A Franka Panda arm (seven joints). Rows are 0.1 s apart.
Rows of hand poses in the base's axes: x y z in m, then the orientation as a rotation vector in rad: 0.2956 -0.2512 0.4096 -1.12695 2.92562 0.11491; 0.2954 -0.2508 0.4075 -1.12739 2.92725 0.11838; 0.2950 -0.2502 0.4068 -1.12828 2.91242 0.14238; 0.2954 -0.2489 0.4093 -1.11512 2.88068 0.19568; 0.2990 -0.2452 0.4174 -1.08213 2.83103 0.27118; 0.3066 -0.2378 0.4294 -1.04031 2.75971 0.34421; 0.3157 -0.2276 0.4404 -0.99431 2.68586 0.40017
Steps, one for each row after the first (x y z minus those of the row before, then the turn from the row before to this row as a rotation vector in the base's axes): -0.0002 0.0004 -0.0021 0.00137 0.00247 -0.00004; -0.0004 0.0006 -0.0007 0.01916 -0.00617 0.00349; 0.0004 0.0013 0.0025 0.04435 -0.01645 -0.00168; 0.0036 0.0037 0.0081 0.06724 -0.02944 -0.01052; 0.0076 0.0074 0.0120 0.07652 -0.04867 -0.01301; 0.0091 0.0102 0.0110 0.06969 -0.05507 -0.01669
